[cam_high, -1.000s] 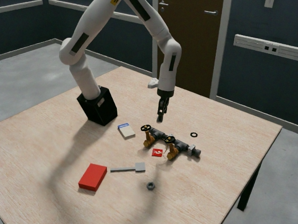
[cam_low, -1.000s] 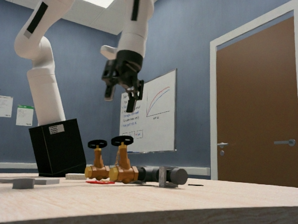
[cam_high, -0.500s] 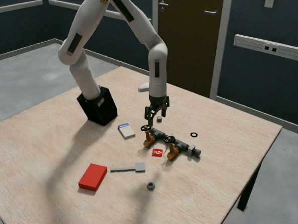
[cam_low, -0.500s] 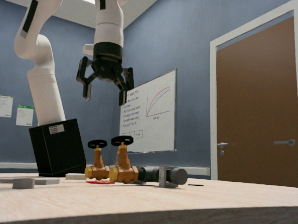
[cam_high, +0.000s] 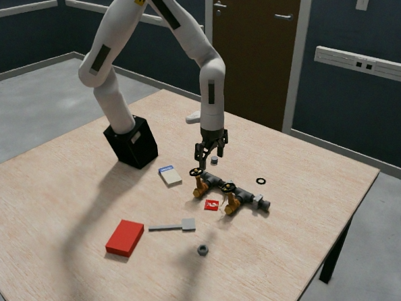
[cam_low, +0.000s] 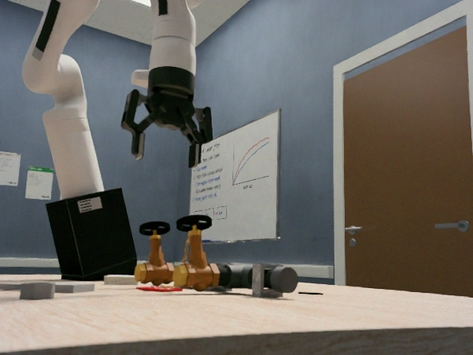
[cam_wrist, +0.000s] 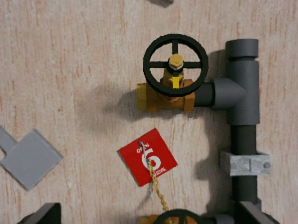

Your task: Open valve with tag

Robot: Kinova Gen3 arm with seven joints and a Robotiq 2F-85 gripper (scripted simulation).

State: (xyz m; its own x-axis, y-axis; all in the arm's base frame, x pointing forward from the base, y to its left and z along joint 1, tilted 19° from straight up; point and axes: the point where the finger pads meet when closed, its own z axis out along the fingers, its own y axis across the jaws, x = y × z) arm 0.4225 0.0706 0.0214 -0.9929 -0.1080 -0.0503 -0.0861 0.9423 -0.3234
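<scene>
Now: the red tag 20 cm below my hand and 1 cm behind it. The rest, counted from my hand: red block: 32 cm to the right, 19 cm below, 8 cm behind; white card box: 23 cm behind, 19 cm below; grey t-shaped tool: 20 cm below, 16 cm to the right, 1 cm behind.
</scene>
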